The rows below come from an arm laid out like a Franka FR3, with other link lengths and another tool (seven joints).
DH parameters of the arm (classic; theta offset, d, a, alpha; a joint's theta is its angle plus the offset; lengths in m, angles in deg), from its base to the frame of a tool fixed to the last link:
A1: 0 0.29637 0 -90
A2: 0 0 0 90
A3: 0 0.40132 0.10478 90
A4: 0 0 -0.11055 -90
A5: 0 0.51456 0 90
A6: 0 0 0.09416 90
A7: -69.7 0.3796 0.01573 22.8
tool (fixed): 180 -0.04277 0 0
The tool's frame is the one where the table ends.
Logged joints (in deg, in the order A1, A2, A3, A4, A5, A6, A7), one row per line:
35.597, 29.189, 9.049, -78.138, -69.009, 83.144, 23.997
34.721, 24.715, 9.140, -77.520, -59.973, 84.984, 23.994
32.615, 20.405, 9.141, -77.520, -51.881, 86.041, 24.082
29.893, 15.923, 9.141, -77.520, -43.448, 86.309, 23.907
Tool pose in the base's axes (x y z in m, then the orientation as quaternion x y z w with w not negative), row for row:
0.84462, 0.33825, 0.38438, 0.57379, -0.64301, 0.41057, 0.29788
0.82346, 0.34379, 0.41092, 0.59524, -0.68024, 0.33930, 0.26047
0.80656, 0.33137, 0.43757, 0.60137, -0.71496, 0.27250, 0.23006
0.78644, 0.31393, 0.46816, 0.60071, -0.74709, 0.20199, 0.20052
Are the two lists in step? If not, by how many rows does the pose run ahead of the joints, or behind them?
They are in step.
